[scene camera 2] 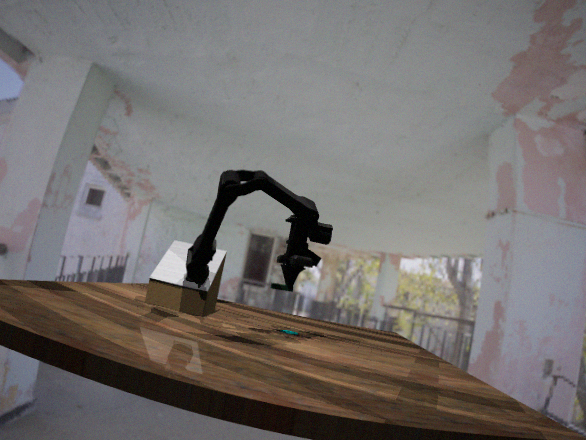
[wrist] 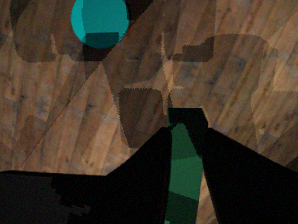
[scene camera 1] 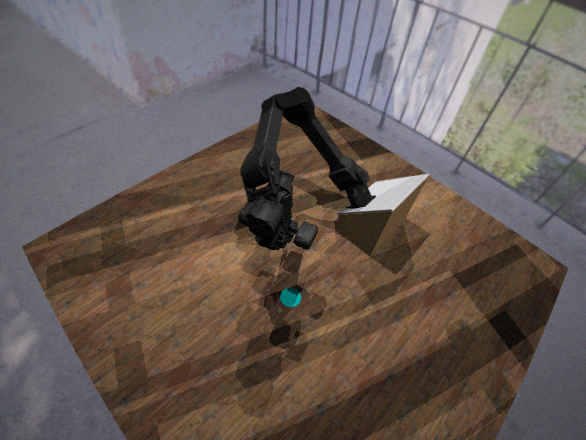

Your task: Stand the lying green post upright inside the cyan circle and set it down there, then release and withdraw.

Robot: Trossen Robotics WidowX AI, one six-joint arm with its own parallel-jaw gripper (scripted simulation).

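Note:
Green post, held by my gripper [scene camera 1: 277, 244]. Also visible: the gripper [scene camera 2: 288, 288] [wrist: 185, 136].

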